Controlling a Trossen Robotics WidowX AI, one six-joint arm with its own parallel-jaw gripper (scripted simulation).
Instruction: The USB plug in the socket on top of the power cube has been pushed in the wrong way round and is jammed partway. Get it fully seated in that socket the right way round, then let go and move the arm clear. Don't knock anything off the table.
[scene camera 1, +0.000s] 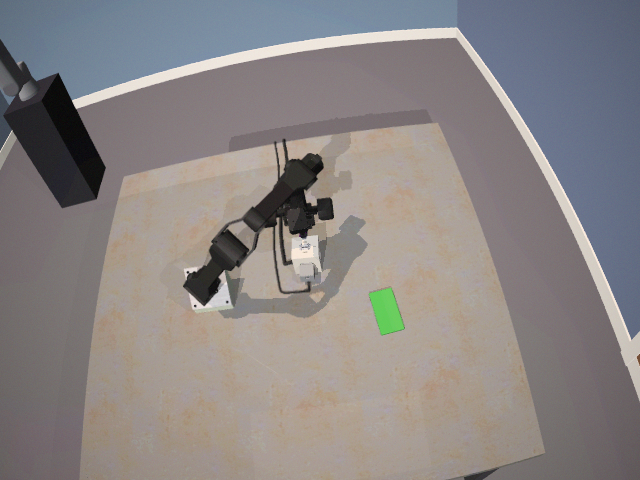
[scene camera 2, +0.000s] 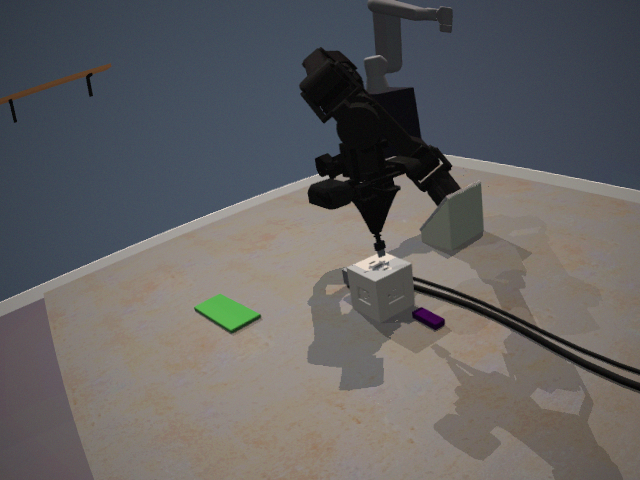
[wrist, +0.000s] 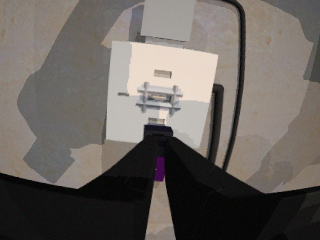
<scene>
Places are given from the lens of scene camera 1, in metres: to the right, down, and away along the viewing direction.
gripper (scene camera 1: 302, 232): -0.05, -0.02, 1.37
flat green pad (scene camera 1: 387, 315): 0.18, 0.21, 1.32
white power cube (scene camera 1: 313, 255): -0.02, 0.04, 1.39
</scene>
